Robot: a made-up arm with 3 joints.
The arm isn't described. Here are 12 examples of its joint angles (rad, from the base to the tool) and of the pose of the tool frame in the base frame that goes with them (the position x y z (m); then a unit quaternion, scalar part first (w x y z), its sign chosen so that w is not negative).
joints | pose
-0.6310 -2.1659 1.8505 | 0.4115 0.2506 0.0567 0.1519 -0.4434 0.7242 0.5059
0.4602 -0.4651 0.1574 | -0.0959 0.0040 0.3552 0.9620 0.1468 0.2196 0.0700
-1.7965 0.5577 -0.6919 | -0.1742 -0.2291 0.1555 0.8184 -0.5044 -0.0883 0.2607
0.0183 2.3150 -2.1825 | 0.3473 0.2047 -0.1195 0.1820 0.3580 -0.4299 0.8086
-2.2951 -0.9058 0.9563 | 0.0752 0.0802 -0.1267 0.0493 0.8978 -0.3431 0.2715
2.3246 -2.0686 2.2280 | 0.3618 -0.2777 0.3131 0.5105 0.0247 -0.5573 0.6543
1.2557 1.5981 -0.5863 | 0.0545 0.4050 0.1027 0.4219 0.5553 -0.6769 -0.2354
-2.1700 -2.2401 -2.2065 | 0.2587 0.0212 -0.0904 0.4356 0.0079 -0.5211 -0.7339
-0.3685 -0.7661 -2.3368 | -0.1397 0.2306 0.1616 0.5135 0.7724 0.0809 -0.3649
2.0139 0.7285 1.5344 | -0.2398 0.0481 0.4542 0.9077 0.2219 0.0719 -0.3489
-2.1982 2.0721 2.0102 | 0.1238 -0.5196 0.1980 0.2591 0.4388 0.8566 -0.0808
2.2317 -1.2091 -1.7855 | -0.0397 -0.2231 0.1872 0.3488 -0.7452 -0.5543 -0.1258
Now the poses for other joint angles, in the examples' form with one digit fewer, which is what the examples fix.
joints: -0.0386 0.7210 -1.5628
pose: -0.097 0.113 -0.162 0.677 0.646 -0.246 0.253
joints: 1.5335 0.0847 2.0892
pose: -0.205 -0.001 0.456 0.961 -0.274 0.010 -0.041
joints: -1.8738 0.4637 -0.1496
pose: -0.213 -0.149 0.144 0.633 -0.739 -0.122 0.195
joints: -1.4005 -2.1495 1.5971
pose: 0.424 0.093 -0.062 0.034 -0.475 0.875 0.086
